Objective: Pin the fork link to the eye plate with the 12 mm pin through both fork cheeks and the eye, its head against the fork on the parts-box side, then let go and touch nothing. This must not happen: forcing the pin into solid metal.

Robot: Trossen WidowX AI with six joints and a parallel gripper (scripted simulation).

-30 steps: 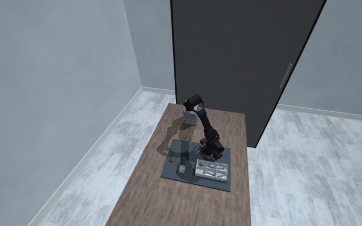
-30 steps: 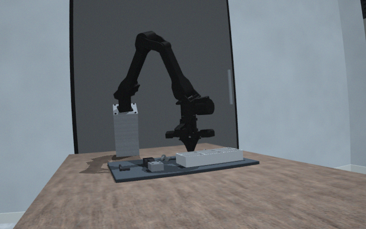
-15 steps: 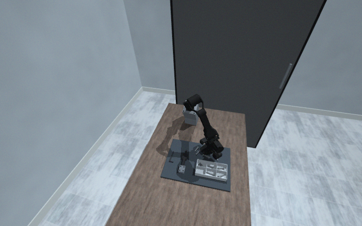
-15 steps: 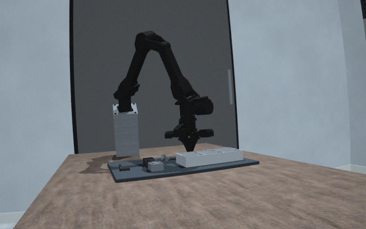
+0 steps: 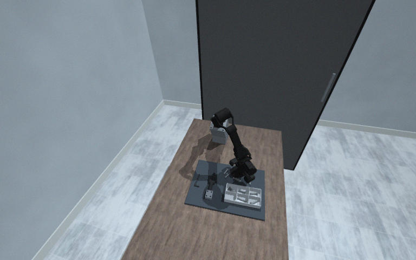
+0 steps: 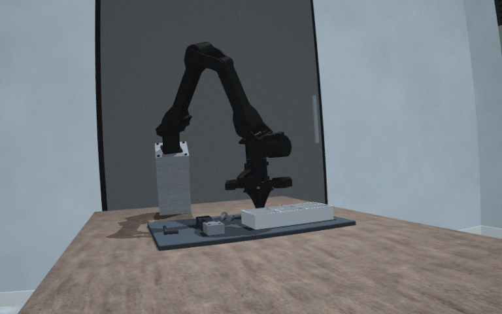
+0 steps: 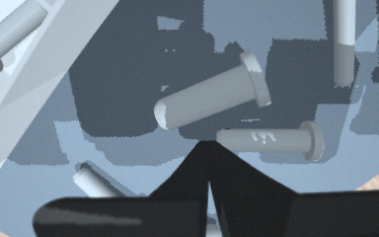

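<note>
The pale grey pin is 2 cm behind my hand, 2 cm to the right of it and 3 cm below it. From my hand the other things lie so: dark eye plate: 7 cm ahead, 18 cm to the right, 3 cm below; then dark mat: 7 cm ahead, 8 cm to the right, 5 cm below; then white parts box: 13 cm ahead, 1 cm to the left, 3 cm below.
</note>
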